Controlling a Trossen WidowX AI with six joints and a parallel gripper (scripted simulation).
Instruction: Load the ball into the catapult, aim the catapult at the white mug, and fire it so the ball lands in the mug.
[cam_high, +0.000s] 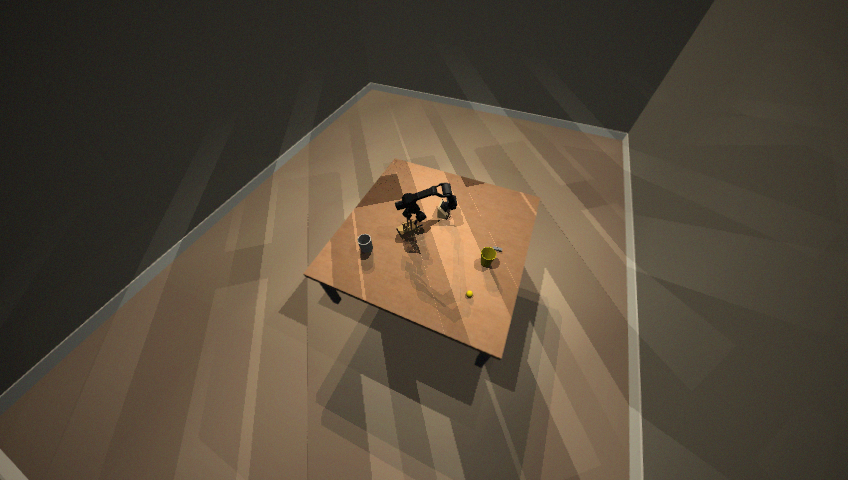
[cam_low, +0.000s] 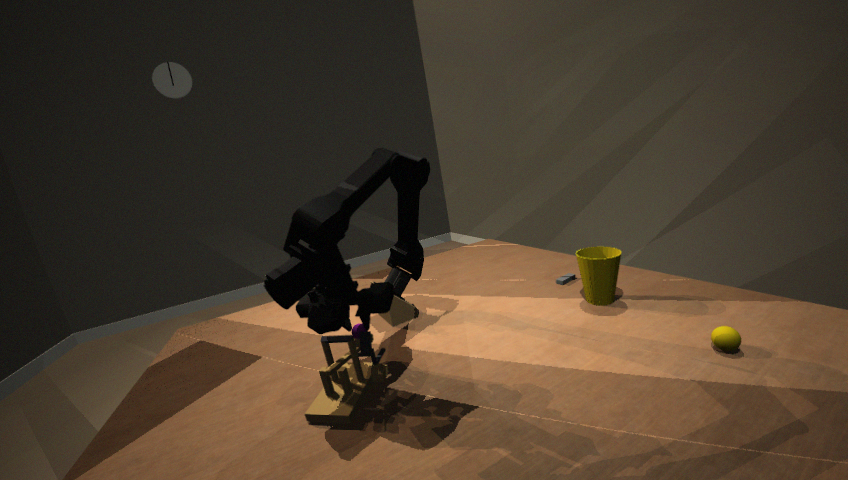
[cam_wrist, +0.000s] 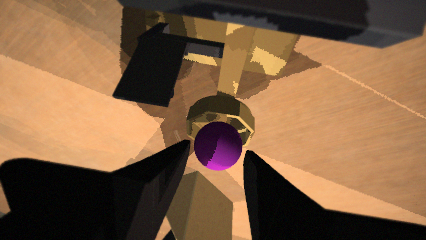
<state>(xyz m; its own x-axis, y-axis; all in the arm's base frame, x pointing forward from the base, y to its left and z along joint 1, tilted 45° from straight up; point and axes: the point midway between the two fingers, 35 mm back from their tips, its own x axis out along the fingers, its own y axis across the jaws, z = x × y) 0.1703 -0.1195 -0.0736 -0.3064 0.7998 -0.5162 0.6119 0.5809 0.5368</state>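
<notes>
Right now the purple ball is right at my gripper tip. From my gripper tip the other things lie so: yellow cup (17 cm ahead, 53 cm to the left, 4 cm below); wooden catapult (6 cm ahead, 2 cm to the right, 2 cm below); white mug (34 cm ahead, 26 cm to the right, 4 cm below).
</notes>
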